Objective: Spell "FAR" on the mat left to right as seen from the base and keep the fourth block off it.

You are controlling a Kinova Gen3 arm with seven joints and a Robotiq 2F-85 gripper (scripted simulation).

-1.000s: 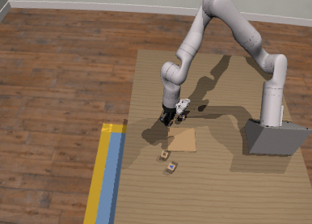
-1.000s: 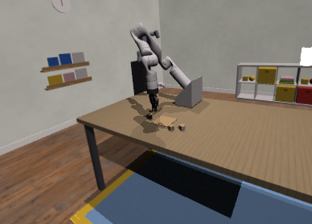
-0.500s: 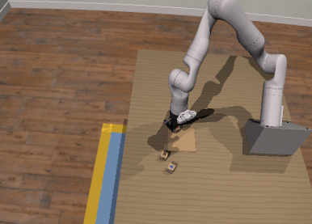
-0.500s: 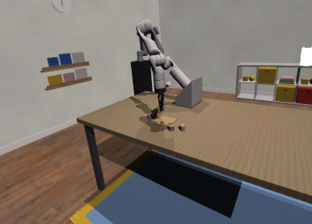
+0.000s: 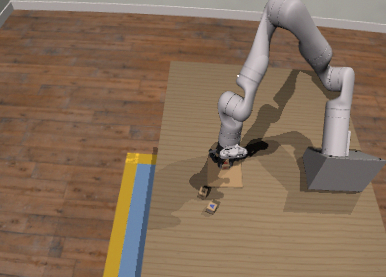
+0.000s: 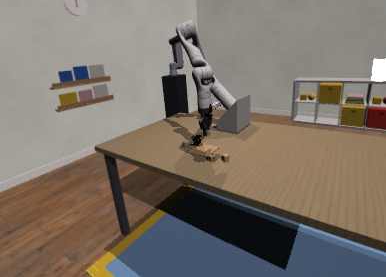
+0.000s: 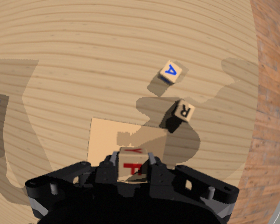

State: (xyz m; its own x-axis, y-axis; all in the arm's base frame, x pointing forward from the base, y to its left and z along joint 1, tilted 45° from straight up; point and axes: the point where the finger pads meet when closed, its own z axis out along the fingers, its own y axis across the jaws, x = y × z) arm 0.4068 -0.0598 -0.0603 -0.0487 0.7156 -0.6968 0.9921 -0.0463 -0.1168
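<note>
The tan mat lies 12 cm below my hand, 4 cm to the right of it and 1 cm behind it. Also, from my hand: R block: 11 cm below, 8 cm ahead, 6 cm to the left.
</note>
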